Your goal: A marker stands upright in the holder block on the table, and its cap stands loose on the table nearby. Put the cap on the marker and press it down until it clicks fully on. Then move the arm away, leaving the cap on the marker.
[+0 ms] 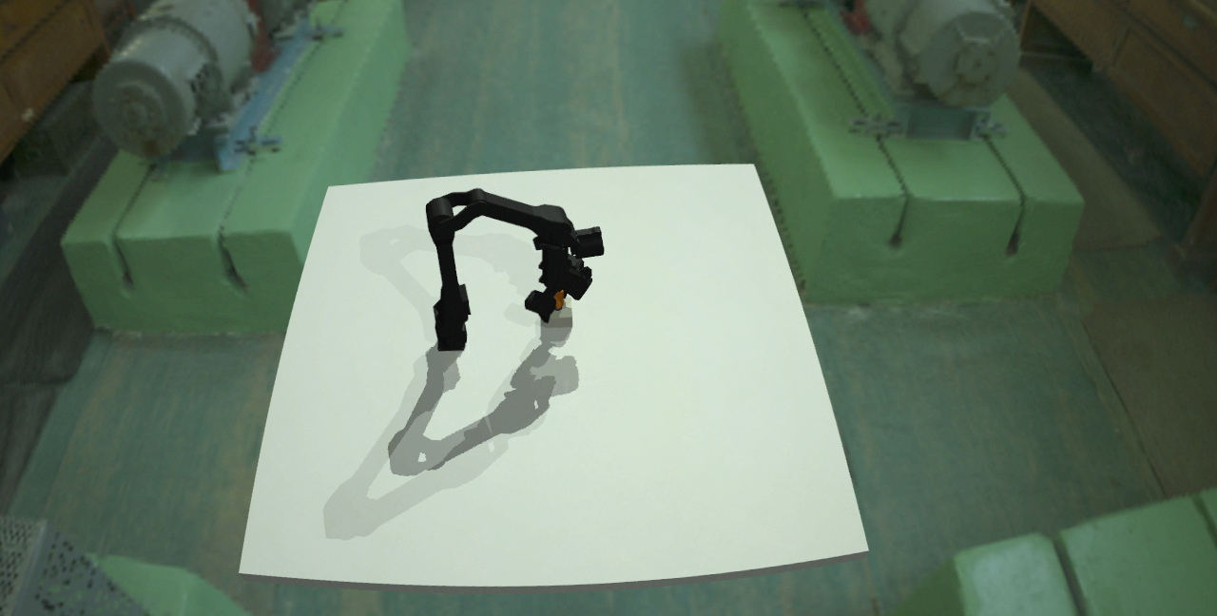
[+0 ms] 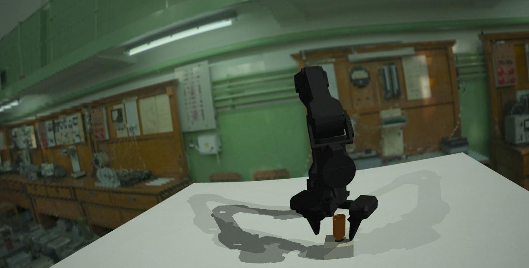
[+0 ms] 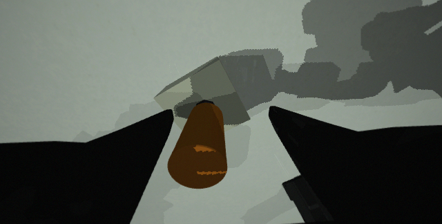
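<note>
The orange cap lies 10 mm ahead of my gripper tip, 10 mm to the left of it and 30 mm above it. Round my gripper tip: holder block (10 mm ahead, 10 mm to the left, 20 mm below).
</note>
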